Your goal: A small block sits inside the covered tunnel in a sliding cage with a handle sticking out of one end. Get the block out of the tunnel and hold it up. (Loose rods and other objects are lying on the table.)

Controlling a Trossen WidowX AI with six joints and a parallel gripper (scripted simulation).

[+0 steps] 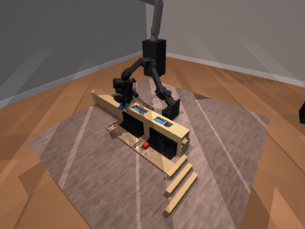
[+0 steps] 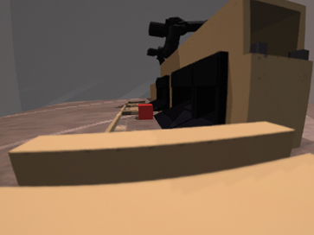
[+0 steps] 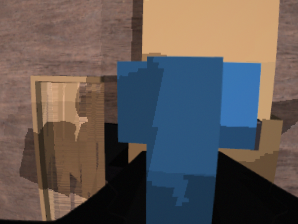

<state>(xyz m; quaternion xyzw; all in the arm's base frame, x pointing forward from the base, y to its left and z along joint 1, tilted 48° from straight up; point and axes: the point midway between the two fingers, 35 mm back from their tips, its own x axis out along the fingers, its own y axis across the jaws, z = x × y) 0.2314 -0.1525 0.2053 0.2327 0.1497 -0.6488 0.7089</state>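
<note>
Now: the tan covered tunnel 50 mm to the left of my gripper tip, 50 mm below it and 20 mm ahead of it. From my gripper tip the other things lie so: red block: 300 mm to the left, 140 mm ahead, 100 mm below.
</note>
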